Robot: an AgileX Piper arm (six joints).
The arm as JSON. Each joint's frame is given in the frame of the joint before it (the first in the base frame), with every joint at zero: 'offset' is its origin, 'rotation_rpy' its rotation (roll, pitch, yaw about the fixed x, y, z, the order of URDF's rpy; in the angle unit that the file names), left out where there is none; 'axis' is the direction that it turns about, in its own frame. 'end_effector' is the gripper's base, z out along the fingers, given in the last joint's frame.
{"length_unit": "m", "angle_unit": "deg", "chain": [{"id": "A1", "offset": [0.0, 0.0, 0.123], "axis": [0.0, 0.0, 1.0]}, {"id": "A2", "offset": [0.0, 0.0, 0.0], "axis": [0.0, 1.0, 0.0]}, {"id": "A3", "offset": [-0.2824, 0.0, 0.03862], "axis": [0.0, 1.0, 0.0]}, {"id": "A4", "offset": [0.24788, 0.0, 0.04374], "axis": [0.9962, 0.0, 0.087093]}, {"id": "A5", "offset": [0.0, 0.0, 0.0], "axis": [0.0, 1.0, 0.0]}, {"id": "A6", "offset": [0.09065, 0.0, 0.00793], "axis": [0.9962, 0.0, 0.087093]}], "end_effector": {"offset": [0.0, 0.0, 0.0], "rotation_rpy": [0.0, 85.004, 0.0]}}
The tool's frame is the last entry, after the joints.
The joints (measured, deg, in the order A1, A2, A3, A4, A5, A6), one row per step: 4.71, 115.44, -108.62, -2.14, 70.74, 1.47; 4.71, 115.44, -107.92, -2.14, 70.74, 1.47; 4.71, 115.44, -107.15, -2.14, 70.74, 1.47; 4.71, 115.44, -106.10, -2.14, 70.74, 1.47; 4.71, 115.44, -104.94, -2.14, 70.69, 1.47; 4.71, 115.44, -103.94, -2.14, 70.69, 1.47; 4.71, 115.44, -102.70, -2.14, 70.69, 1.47; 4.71, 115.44, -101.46, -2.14, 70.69, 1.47; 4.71, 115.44, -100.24, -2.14, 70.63, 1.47; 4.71, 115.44, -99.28, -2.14, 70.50, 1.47; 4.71, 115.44, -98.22, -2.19, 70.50, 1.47
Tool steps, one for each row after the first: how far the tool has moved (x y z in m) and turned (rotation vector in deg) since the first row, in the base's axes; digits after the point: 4 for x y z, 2 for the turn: -0.0009, -0.0001, -0.0034, -0.06, 0.70, 0.00; -0.0020, -0.0002, -0.0071, -0.12, 1.47, 0.00; -0.0035, -0.0003, -0.0122, -0.21, 2.51, 0.00; -0.0051, -0.0004, -0.0177, -0.30, 3.62, 0.00; -0.0068, -0.0006, -0.0225, -0.38, 4.61, 0.00; -0.0089, -0.0007, -0.0283, -0.48, 5.85, 0.00; -0.0111, -0.0009, -0.0341, -0.58, 7.09, 0.00; -0.0134, -0.0011, -0.0398, -0.68, 8.24, 0.00; -0.0151, -0.0012, -0.0442, -0.75, 9.07, 0.01; -0.0173, -0.0015, -0.0490, -0.88, 10.12, 0.02
